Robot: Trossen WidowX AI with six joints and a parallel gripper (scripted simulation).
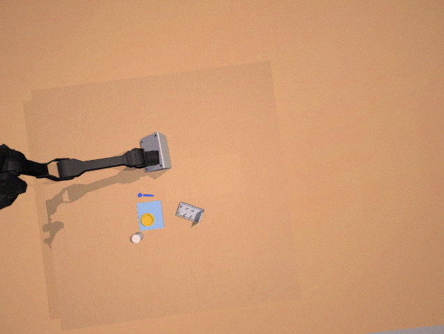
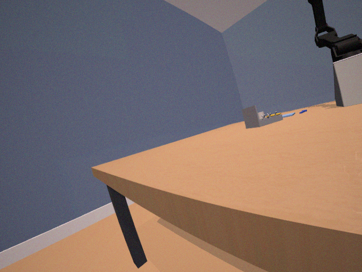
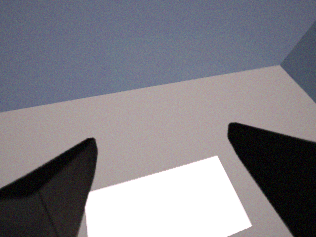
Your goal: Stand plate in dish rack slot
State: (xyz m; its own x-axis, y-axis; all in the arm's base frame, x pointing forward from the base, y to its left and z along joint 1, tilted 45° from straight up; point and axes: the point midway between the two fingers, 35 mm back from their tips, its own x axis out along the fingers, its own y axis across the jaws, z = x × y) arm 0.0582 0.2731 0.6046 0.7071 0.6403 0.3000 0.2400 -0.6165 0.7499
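My gripper tip is 160 mm short of the yellow plate, 130 mm to the right of it and 730 mm above it. The rest, counted from my gripper tip: grey dish rack (130 mm ahead, 360 mm to the left, 720 mm below); small blue spoon (30 mm ahead, 110 mm to the left, 740 mm below); white cup (250 mm ahead, 70 mm to the left, 720 mm below).
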